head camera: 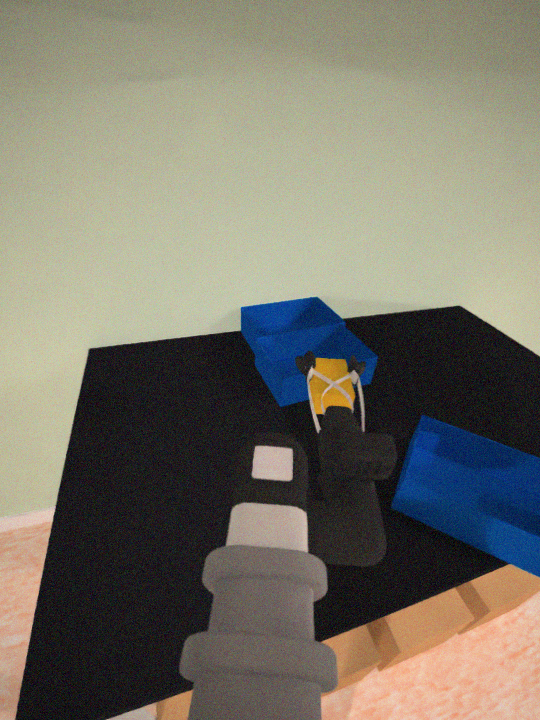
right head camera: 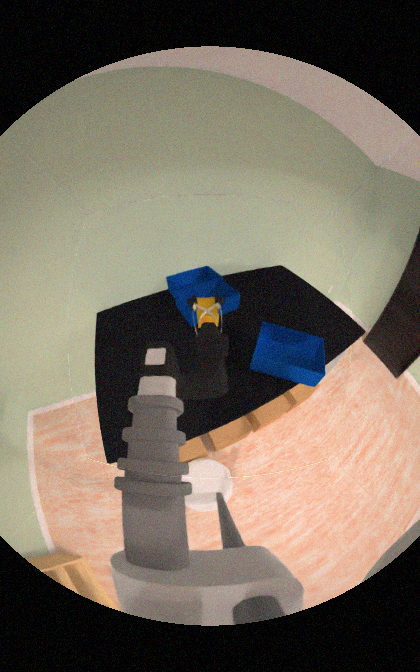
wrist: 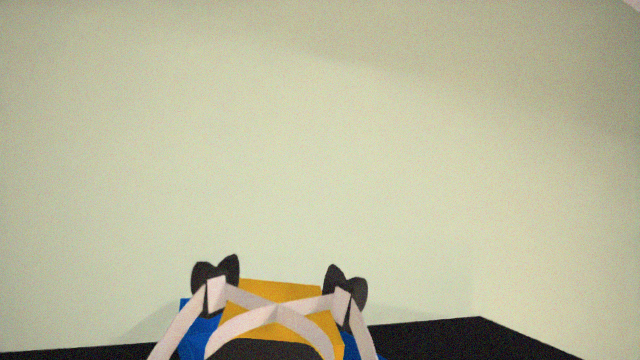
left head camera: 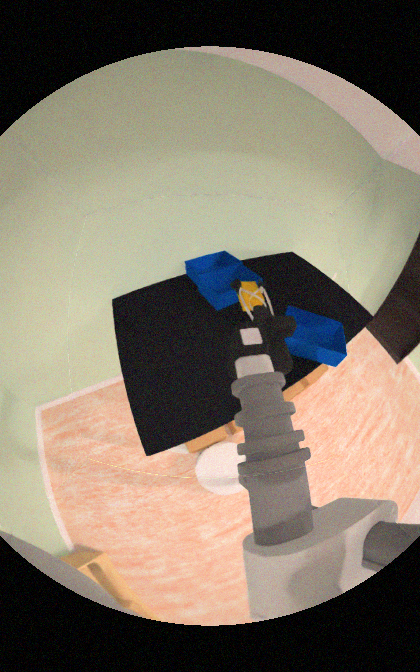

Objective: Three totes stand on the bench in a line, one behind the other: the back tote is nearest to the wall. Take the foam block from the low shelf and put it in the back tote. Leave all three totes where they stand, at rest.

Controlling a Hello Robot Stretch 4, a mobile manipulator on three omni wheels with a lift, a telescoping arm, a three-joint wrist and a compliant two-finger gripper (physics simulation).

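Frame: origin at the robot's base, x ahead, y left, z up, level; centimetres.
Seen in the pictures: gripper, between the fingertips: [head camera: 329,357] [wrist: 281,279].
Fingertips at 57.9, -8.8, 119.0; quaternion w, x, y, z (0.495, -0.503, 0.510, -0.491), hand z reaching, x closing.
Note:
A point is followed by its place in that frame, as x, y, z.
My gripper [head camera: 331,364] {57.9, -8.8, 119.0} [left head camera: 250,286] [right head camera: 206,302] [wrist: 281,279] {57.9, -8.8, 119.0} is shut on the yellow foam block [head camera: 344,398] {48.9, -10.6, 117.7} [left head camera: 250,304] [right head camera: 206,321] [wrist: 272,332] {49.5, -8.7, 118.5} and points toward the wall. In the head view the block overlaps the near right part of the middle blue tote [head camera: 270,378] {82.6, 1.7, 93.0} [left head camera: 212,295] [right head camera: 230,304]; its height above the tote is unclear. The back tote [head camera: 284,314] {120.1, -1.2, 93.3} [left head camera: 210,265] [right head camera: 190,280] stands behind, close to the wall, partly hidden by the middle tote. The front tote [head camera: 465,488] {54.3, -43.3, 89.0} [left head camera: 312,345] [right head camera: 287,357] stands apart at the right, near the front edge.
The black bench top [head camera: 145,494] {47.1, 25.3, 88.7} [left head camera: 165,360] [right head camera: 130,360] [wrist: 450,332] {131.8, -60.5, 88.7} meets the pale green wall [head camera: 232,174] {114.8, 16.6, 139.4} [wrist: 320,150] {126.9, -15.4, 138.3}. The telescoping arm [head camera: 261,616] {16.2, 0.0, 130.5} [left head camera: 265,415] [right head camera: 155,440] reaches over it. A white round object [left head camera: 217,472] [right head camera: 210,482] is below the front edge.

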